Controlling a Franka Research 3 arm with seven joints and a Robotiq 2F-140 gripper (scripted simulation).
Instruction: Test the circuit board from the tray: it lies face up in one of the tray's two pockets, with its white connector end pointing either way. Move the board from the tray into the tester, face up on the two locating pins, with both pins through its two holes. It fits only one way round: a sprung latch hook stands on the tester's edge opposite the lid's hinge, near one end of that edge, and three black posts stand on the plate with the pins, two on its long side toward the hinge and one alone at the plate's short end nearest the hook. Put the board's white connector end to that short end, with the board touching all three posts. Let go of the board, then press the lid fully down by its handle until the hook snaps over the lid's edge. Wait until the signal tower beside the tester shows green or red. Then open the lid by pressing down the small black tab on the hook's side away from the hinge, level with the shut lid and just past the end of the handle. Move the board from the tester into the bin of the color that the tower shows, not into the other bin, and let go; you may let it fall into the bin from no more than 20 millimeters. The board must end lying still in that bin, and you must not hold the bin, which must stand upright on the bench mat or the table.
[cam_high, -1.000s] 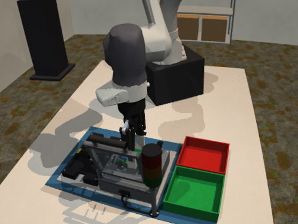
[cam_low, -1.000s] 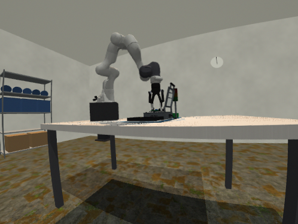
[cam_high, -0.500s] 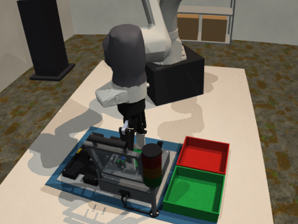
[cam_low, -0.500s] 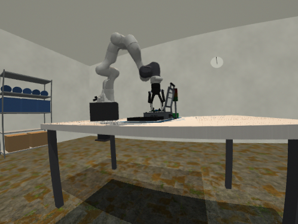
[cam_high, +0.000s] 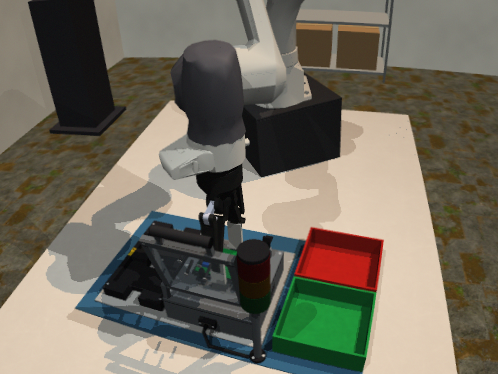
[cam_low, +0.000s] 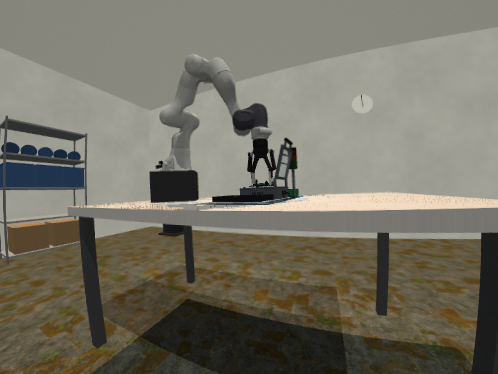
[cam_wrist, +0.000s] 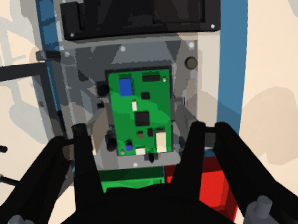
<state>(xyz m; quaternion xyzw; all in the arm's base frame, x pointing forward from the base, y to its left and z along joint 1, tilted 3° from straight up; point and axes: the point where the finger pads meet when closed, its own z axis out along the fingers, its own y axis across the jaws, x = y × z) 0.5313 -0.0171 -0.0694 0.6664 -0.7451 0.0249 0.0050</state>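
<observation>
Now: the green circuit board 20 mm below my hand. Also, from my hand: green bin 70 mm ahead, 190 mm to the left, 80 mm below; then tester plate 10 mm to the left, 30 mm below; then clear lid 120 mm ahead, 10 mm to the right, 90 mm above.
</observation>
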